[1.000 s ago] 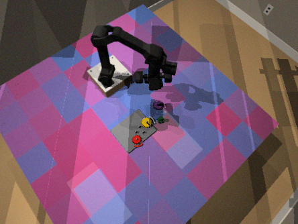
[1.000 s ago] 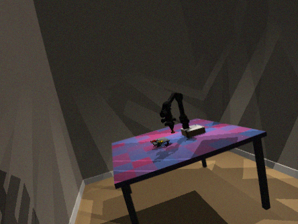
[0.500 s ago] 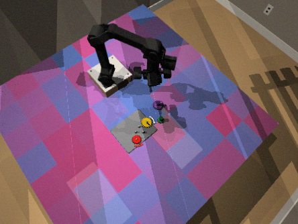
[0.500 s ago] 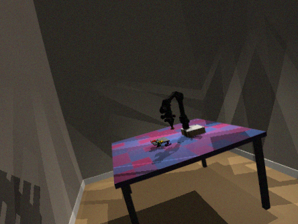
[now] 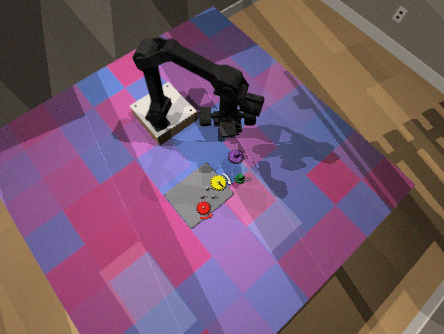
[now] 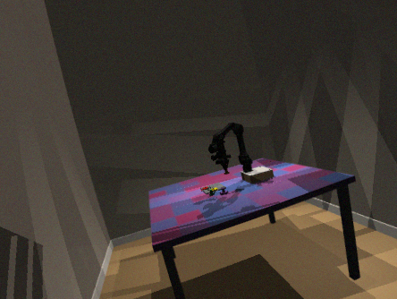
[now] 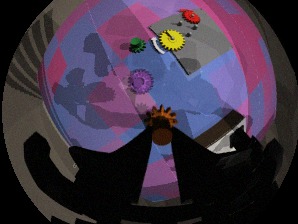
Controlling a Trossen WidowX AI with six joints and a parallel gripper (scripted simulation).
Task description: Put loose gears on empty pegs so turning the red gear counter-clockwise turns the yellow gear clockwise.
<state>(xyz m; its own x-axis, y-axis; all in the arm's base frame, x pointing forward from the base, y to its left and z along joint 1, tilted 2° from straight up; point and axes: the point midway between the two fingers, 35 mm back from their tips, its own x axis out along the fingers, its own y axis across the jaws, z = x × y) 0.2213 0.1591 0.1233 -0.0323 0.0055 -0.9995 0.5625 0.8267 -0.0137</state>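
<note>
Right now the grey board is 20 cm to the right of my gripper tip, 15 cm below it and 10 cm ahead of it. The rest, counted from my gripper tip: purple gear: 15 cm below, 6 cm ahead, 2 cm to the left; green gear: 15 cm below, 14 cm ahead, 3 cm to the right; orange gear: 1 cm below.
</note>
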